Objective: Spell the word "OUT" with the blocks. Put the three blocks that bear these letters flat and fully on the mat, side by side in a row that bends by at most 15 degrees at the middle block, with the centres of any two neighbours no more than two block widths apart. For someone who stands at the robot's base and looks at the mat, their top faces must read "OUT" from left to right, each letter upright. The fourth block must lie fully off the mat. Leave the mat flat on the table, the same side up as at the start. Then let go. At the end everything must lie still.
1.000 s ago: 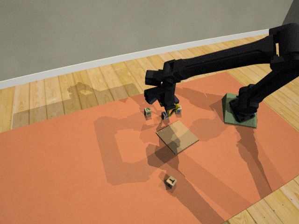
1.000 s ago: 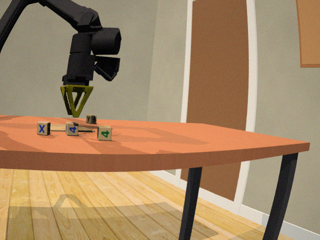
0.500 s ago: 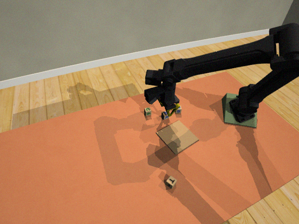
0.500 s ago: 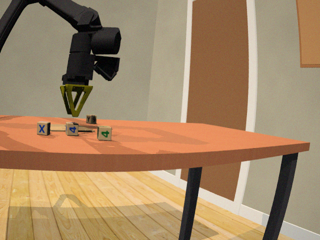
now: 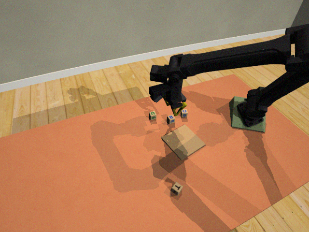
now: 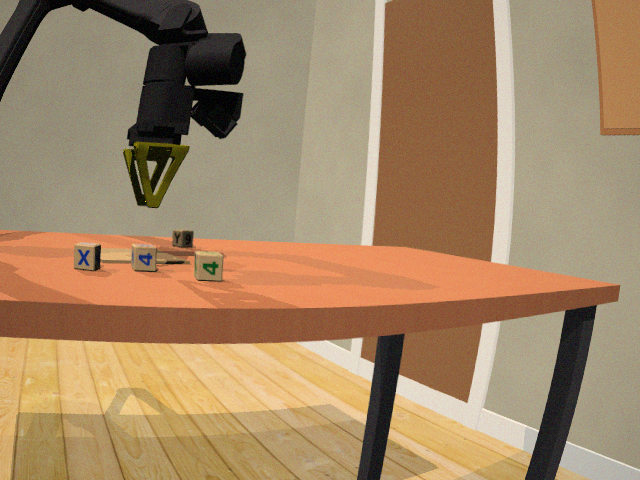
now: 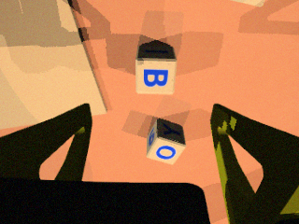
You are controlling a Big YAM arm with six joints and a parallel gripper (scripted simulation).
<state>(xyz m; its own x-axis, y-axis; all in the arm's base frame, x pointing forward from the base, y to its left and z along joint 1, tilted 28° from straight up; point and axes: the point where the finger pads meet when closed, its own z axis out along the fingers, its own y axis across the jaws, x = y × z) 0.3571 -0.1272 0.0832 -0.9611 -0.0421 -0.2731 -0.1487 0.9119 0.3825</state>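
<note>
The O block is 80 mm behind my hand, 70 mm below it and 30 mm to the right of it. Round my hand: tan mat 120 mm to the left, 80 mm below, 20 mm behind; then wooden block 70 mm below.
</note>
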